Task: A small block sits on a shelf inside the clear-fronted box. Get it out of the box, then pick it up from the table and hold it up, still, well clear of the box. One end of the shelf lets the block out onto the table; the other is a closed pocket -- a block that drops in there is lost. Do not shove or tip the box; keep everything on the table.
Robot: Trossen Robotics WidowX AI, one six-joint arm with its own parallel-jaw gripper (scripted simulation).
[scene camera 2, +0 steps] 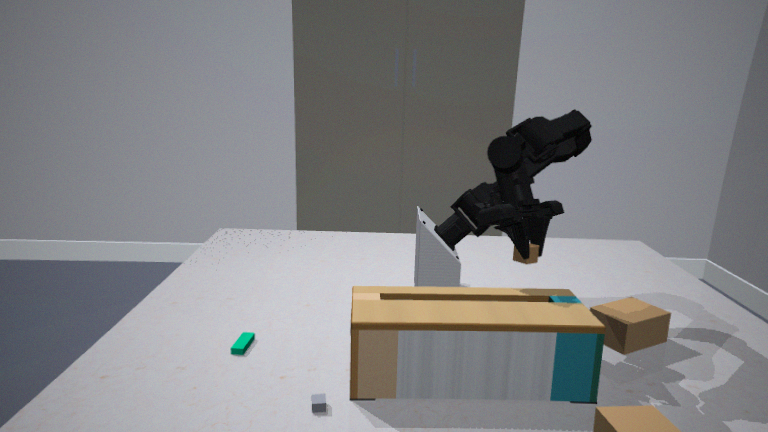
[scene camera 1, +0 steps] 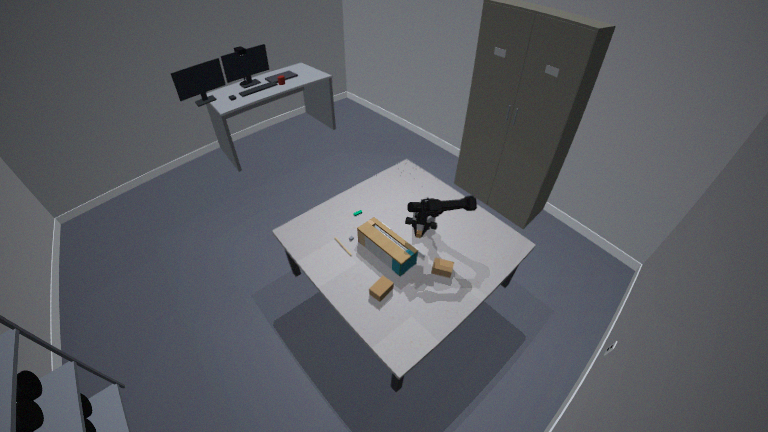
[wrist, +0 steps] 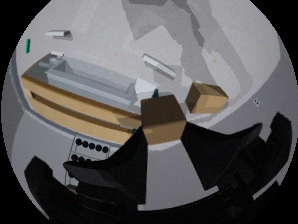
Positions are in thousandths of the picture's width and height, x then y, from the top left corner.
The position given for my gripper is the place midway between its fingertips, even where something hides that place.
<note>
I see my gripper (scene camera 2: 693, 596) and a clear-fronted box (scene camera 2: 540, 793).
The clear-fronted box is seen too in scene camera 1 (scene camera 1: 516, 587) and in the wrist view (wrist: 314, 449). My gripper shows as well in the wrist view (wrist: 539, 560).
</note>
